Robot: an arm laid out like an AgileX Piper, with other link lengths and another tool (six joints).
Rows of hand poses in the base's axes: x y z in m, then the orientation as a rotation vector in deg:
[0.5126, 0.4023, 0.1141, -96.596, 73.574, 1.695]
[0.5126, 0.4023, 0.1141, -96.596, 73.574, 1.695]
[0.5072, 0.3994, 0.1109, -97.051, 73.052, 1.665]
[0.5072, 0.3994, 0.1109, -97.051, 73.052, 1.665]
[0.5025, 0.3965, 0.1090, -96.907, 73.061, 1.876]
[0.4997, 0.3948, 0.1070, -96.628, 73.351, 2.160]
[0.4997, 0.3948, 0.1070, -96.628, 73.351, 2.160]
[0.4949, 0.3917, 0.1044, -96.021, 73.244, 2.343]
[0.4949, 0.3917, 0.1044, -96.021, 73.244, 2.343]
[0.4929, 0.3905, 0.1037, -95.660, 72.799, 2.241]
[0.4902, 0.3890, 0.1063, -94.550, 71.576, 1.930]
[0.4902, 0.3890, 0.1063, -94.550, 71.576, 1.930]
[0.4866, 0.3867, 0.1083, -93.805, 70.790, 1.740]
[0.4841, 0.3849, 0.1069, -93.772, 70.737, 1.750]
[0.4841, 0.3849, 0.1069, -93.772, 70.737, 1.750]
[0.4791, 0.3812, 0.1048, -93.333, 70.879, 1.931]
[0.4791, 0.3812, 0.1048, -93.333, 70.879, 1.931]
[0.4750, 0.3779, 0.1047, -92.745, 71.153, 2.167]
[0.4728, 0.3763, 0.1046, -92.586, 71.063, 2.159]
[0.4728, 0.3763, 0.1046, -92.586, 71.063, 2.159]
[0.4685, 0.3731, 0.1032, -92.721, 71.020, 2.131]
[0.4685, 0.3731, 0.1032, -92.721, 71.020, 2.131]
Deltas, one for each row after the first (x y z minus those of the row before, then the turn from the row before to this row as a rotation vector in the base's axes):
[0.0000, 0.0000, 0.0000, 0.000, 0.000, 0.000]
[-0.0054, -0.0029, -0.0032, -0.213, -0.215, 0.484]
[0.0000, 0.0000, 0.0000, 0.000, 0.000, 0.000]
[-0.0047, -0.0029, -0.0019, 0.200, 0.088, 0.017]
[-0.0028, -0.0017, -0.0020, 0.252, 0.267, -0.173]
[0.0000, 0.0000, 0.0000, 0.000, 0.000, 0.000]
[-0.0048, -0.0031, -0.0026, 0.585, -0.127, -0.134]
[0.0000, 0.0000, 0.0000, 0.000, 0.000, 0.000]
[-0.0020, -0.0012, -0.0007, 0.372, -0.435, 0.049]
[-0.0027, -0.0015, 0.0026, 1.100, -1.248, 0.070]
[0.0000, 0.0000, 0.0000, 0.000, 0.000, 0.000]
[-0.0036, -0.0023, 0.0020, 0.735, -0.806, 0.036]
[-0.0025, -0.0018, -0.0014, 0.045, -0.037, 0.020]
[0.0000, 0.0000, 0.0000, 0.000, 0.000, 0.000]
[-0.0050, -0.0037, -0.0021, 0.385, 0.080, -0.193]
[0.0000, 0.0000, 0.0000, 0.000, 0.000, 0.000]
[-0.0041, -0.0033, -0.0001, 0.488, 0.159, -0.309]
[-0.0022, -0.0016, -0.0001, 0.148, -0.104, -0.023]
[0.0000, 0.0000, 0.0000, 0.000, 0.000, 0.000]
[-0.0043, -0.0032, -0.0014, -0.107, -0.009, 0.071]
[0.0000, 0.0000, 0.0000, 0.000, 0.000, 0.000]

